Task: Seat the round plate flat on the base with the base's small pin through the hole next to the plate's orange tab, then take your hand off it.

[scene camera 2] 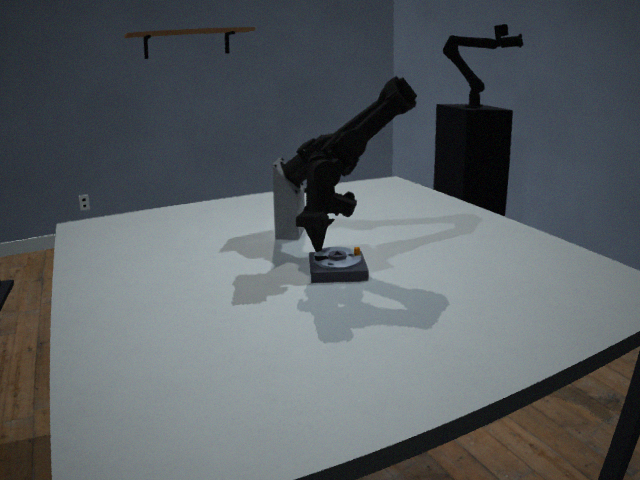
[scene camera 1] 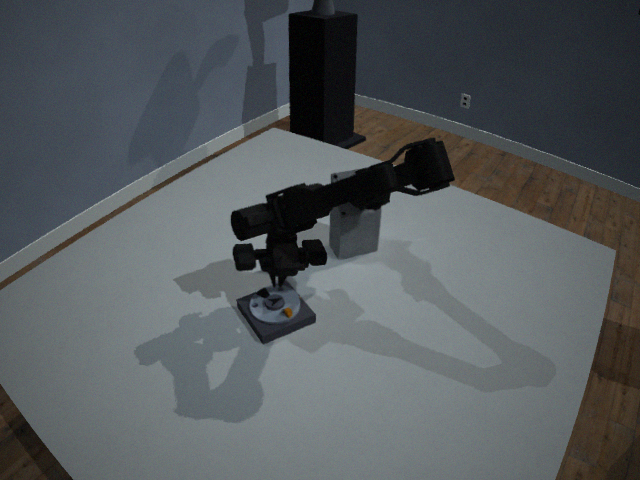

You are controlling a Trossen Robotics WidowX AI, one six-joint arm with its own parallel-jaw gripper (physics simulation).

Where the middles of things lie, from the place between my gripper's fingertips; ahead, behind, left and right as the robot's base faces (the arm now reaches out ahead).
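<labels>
Round pale plate [scene camera 1: 292, 301]: 40 mm ahead of my hand, 30 mm to the left of it. Dark square base [scene camera 1: 266, 333]: 40 mm ahead of my hand, 30 mm to the left of it, 30 mm below it.
</labels>
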